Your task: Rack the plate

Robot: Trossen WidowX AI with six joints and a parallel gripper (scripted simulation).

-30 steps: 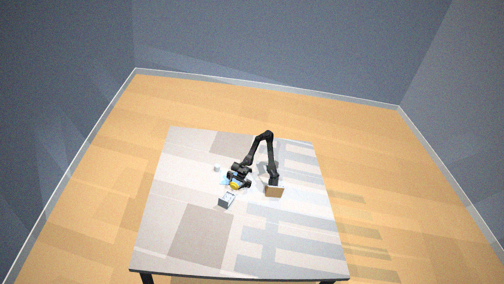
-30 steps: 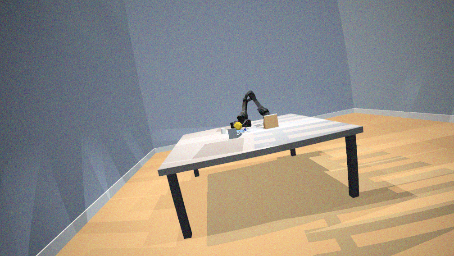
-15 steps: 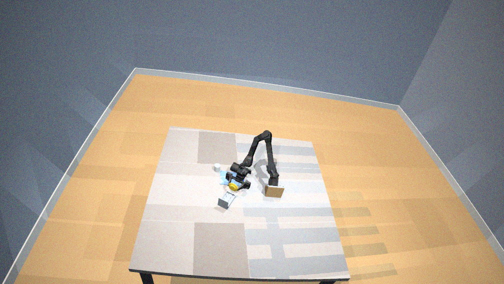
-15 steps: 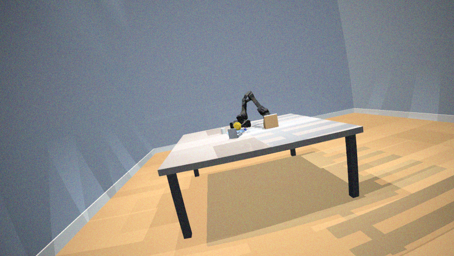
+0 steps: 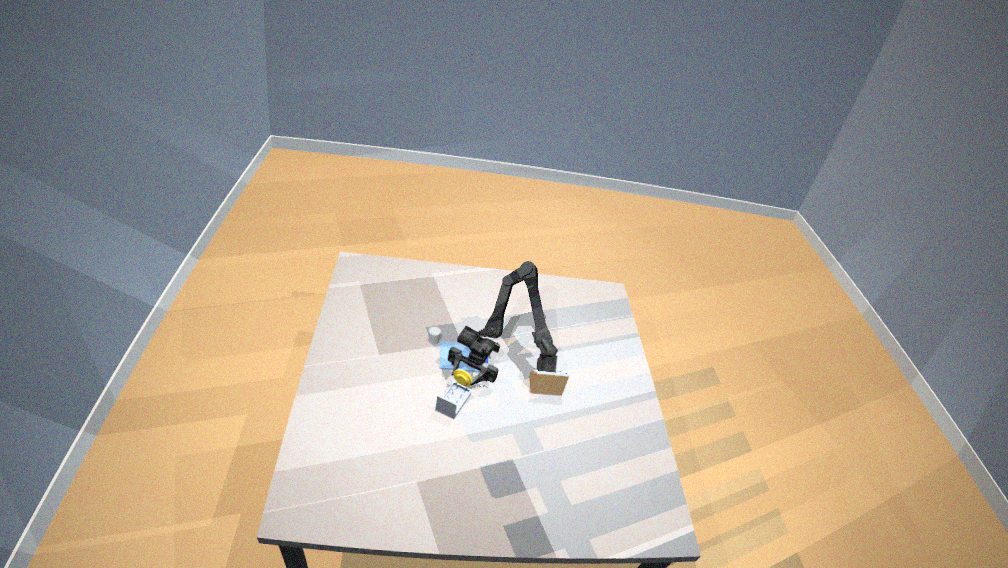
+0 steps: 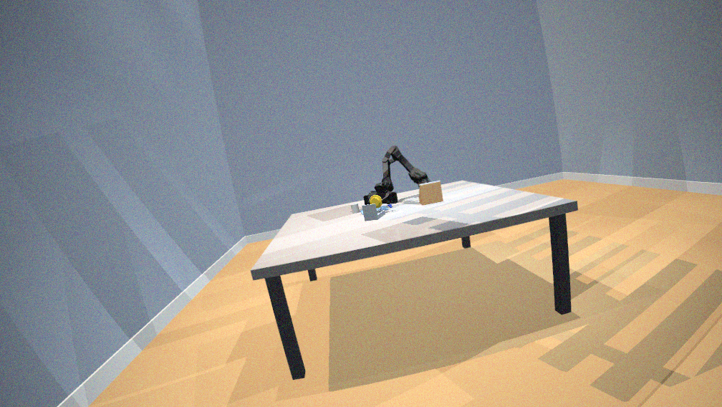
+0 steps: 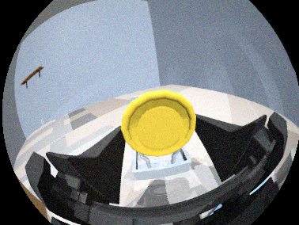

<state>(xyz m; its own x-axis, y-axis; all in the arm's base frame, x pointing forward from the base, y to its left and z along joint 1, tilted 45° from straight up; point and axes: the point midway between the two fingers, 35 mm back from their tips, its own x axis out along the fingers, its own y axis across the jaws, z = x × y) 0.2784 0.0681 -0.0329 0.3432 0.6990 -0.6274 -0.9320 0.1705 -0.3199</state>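
My gripper tip is 50 mm above the grey dish rack, 40 mm to the right of it and 10 mm short of it. Round my gripper tip: light blue mat: 170 mm to the right, 70 mm below, 20 mm ahead; white cup: 230 mm to the right, 130 mm ahead, 50 mm below; yellow plate: 10 mm to the right.
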